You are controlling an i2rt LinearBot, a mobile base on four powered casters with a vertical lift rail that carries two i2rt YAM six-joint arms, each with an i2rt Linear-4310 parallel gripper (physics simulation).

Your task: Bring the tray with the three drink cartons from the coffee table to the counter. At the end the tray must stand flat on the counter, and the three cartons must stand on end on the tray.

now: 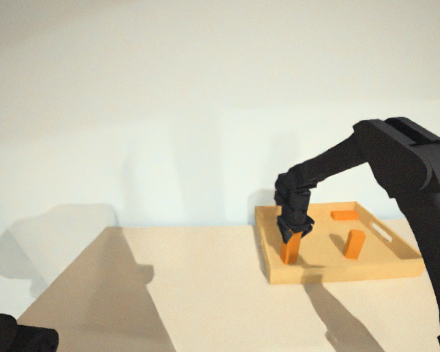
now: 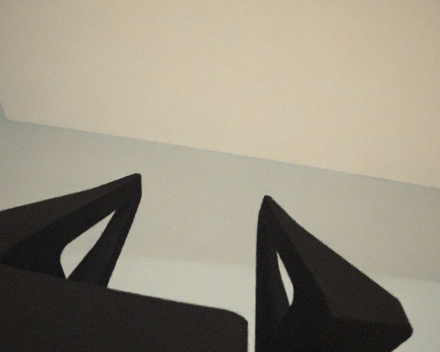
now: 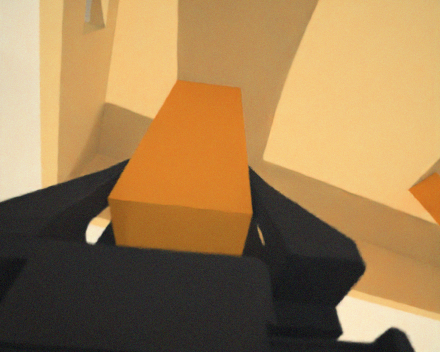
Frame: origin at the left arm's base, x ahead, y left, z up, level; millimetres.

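Seen in the pictures: left gripper, fingertip midpoint: (image 2: 201, 194); right gripper, fingertip midpoint: (image 1: 291, 241) (image 3: 193, 169).
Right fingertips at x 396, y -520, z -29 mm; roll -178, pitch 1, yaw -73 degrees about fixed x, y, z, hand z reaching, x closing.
Note:
A point is followed by its place in that frame.
The wooden tray (image 1: 345, 275) @[x 306, y -672, z -94 mm] (image 3: 50, 125) @[x 376, y -438, z -50 mm] lies flat on a light tabletop (image 1: 215, 285) @[x 300, y -254, z -126 mm] at the right. My right gripper (image 1: 294, 239) @[x 396, y -520, z -29 mm] (image 3: 193, 169) @[x 396, y -520, z -29 mm] is shut on an orange carton (image 1: 289, 252) @[x 377, y -512, z -62 mm] (image 3: 195, 150) @[x 413, y -517, z -19 mm]. It holds this carton upright inside the tray's front left corner, its lower end at or close to the tray floor; I cannot tell if they touch. A second carton (image 1: 354, 244) @[x 392, y -743, z -51 mm] stands on end in the tray, right of it. A third carton (image 1: 344, 215) @[x 616, y -850, z -96 mm] lies flat at the back of the tray. My left gripper (image 2: 201, 194) @[x 26, y -2, z 447 mm] is open and empty, away from the tray.
A pale wall (image 1: 200, 125) @[x 652, y -202, z 353 mm] (image 2: 225, 75) @[x 276, y 27, z 1402 mm] rises behind the tabletop. The right arm (image 1: 400, 160) @[x 154, y -554, z 344 mm] reaches over the tray's right side. Part of the left arm (image 1: 32, 337) @[x 29, y -30, z 143 mm] shows at the lower left. Arm shadows fall across the tabletop.

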